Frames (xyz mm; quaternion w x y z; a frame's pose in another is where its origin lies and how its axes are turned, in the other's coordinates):
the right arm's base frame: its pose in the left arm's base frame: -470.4 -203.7 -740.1 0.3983 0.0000 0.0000 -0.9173
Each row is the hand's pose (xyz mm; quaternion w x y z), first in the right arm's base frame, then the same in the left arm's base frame.
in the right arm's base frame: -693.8 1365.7 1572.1 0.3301 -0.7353 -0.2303 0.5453
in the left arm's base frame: 1001.1 -629.2 832.0 0.6316 -0.5041 0.5827 -0.0856
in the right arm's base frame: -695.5 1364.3 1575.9 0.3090 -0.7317 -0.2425 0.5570
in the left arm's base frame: 1001.3 -627.0 835.8 0.6340 -0.5139 0.5746 -0.0616
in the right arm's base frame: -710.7 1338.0 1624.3 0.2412 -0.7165 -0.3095 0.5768
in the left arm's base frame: 992.4 -597.9 884.2 0.6251 -0.5693 0.5339 0.0085
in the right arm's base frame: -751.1 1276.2 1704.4 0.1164 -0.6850 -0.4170 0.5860
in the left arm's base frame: 974.9 -526.2 964.3 0.5839 -0.6553 0.4622 0.1266
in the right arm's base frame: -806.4 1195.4 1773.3 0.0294 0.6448 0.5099 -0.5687
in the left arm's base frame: 953.6 -430.6 1033.2 0.5099 -0.7245 0.3884 0.2535
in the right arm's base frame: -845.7 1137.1 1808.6 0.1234 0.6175 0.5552 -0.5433
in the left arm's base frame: 937.8 -362.1 1068.5 0.4492 -0.7552 0.3453 0.3296
